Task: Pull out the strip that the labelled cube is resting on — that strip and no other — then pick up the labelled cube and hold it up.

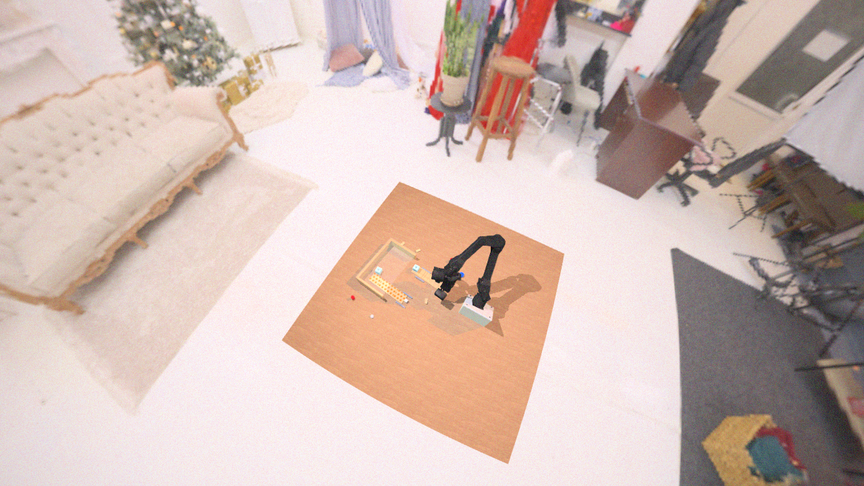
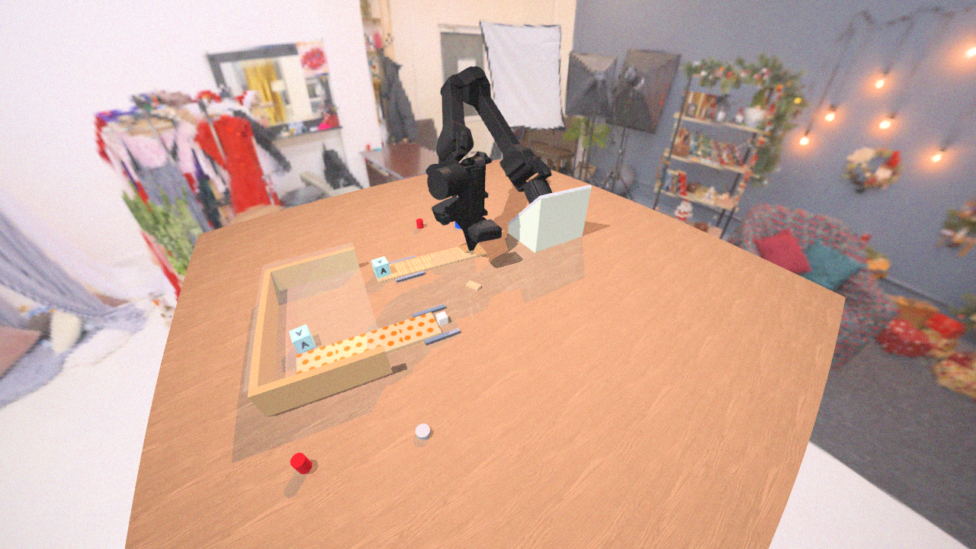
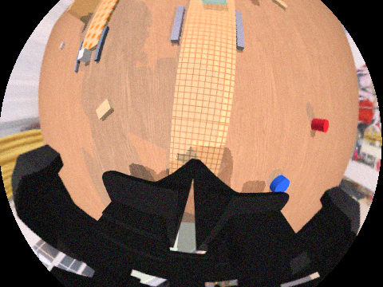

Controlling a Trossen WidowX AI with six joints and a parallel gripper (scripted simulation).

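My gripper tip is now 10 cm short of the grid-patterned strip and 2 cm to the left of it. Also, from my gripper tip: white block (18 cm ahead, 15 cm to the left); then blue disc (12 cm to the right, 6 cm behind); then tan block (11 cm to the left, 8 cm ahead).
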